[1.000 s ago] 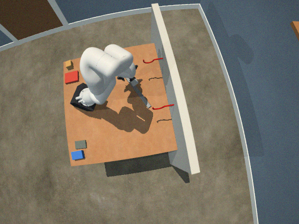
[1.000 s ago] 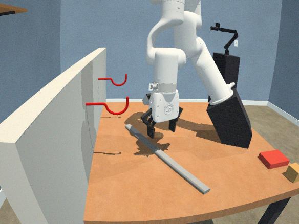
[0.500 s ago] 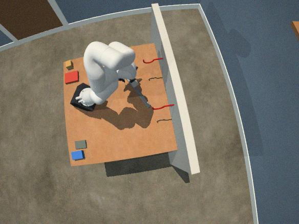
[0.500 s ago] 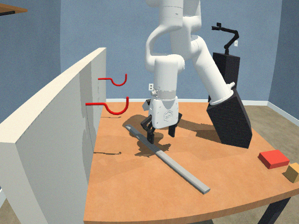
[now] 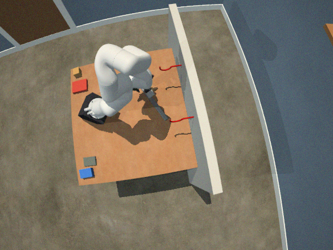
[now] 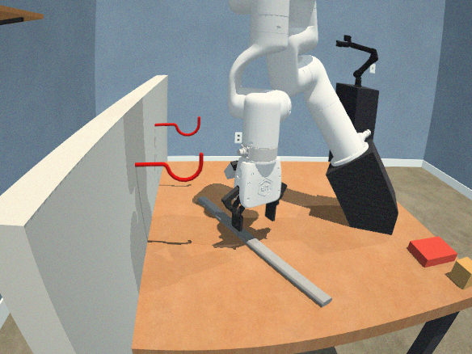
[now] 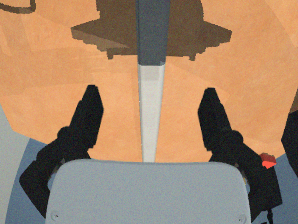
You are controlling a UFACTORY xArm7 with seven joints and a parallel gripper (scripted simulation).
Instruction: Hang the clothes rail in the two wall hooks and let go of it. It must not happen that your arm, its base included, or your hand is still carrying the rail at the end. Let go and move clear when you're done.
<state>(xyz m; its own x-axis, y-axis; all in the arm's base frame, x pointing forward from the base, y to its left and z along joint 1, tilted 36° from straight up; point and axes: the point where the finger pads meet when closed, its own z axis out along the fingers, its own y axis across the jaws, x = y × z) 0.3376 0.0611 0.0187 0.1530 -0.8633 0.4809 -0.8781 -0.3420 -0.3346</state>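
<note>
Now: hand 60 mm above the grey clothes rail. The rest, counted from my hand: white wall 230 mm ahead, 200 mm to the right, 270 mm below; then red block 430 mm behind, 260 mm to the left, 60 mm below; then tan block 410 mm behind, 380 mm to the left, 40 mm below.
</note>
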